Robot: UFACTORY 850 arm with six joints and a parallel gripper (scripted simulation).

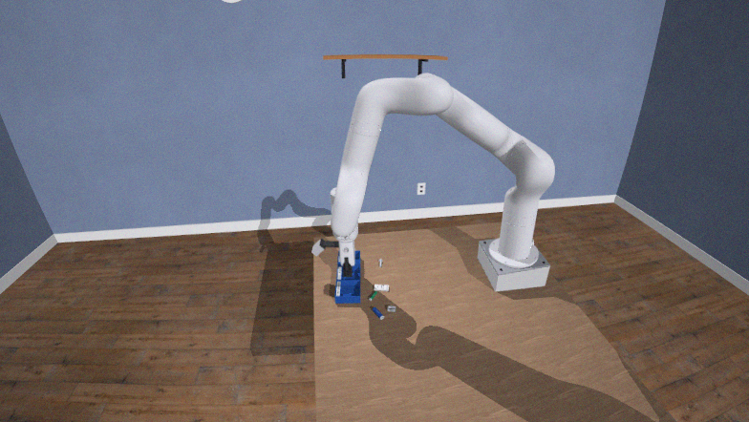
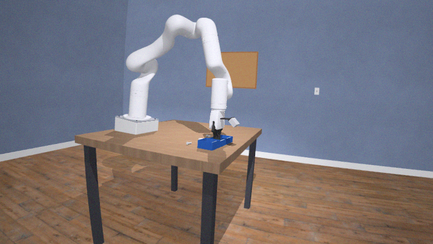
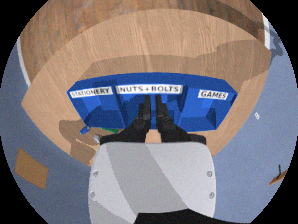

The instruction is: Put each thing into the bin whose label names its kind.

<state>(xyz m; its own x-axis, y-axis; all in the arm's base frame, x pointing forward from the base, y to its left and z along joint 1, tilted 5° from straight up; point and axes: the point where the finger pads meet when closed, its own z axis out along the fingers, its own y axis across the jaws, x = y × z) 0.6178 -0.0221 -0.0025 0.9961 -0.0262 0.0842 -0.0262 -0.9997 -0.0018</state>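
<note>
Right now the joined blue bins is 2 cm below my hand. Also, from my hand: white bolt (13 cm behind, 8 cm to the right, 3 cm below); then white domino-like tile (12 cm behind, 6 cm to the left, 3 cm below); then green cylinder (10 cm to the left, 8 cm behind, 3 cm below).
</note>
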